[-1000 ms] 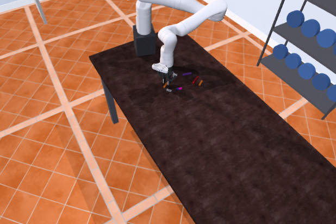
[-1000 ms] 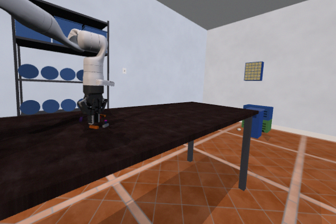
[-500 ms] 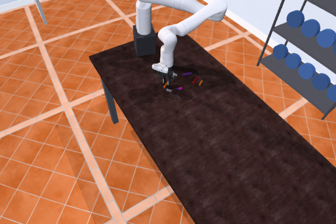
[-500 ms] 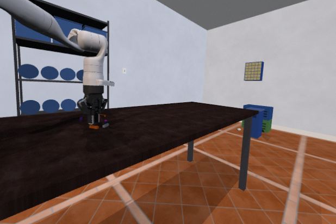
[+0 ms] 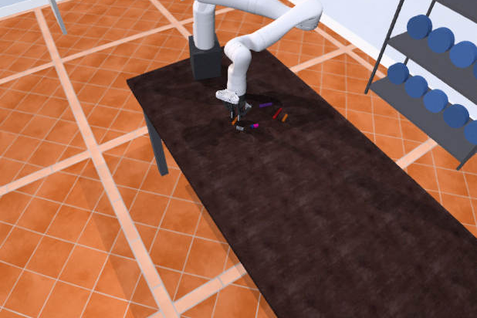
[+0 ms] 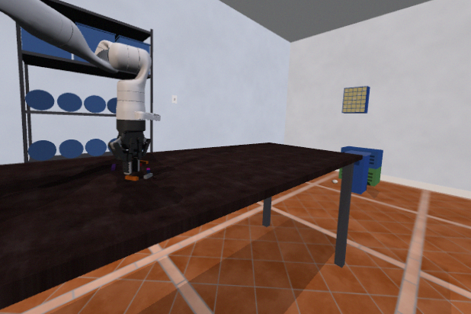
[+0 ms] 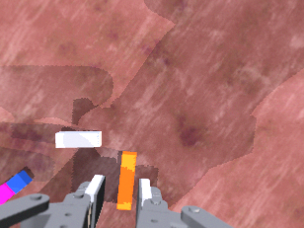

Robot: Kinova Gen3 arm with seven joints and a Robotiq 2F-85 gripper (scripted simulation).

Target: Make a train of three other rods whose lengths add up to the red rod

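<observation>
Now: the grey rod 40 mm ahead of my hand, 30 mm below it and 20 mm to the right of it. From my hand the other things lie so: purple rod (170 mm to the left, 30 mm below, 10 mm ahead); blue rod (70 mm ahead, 30 mm to the left, 30 mm below); magenta rod (70 mm ahead, 50 mm to the left, 30 mm below).
</observation>
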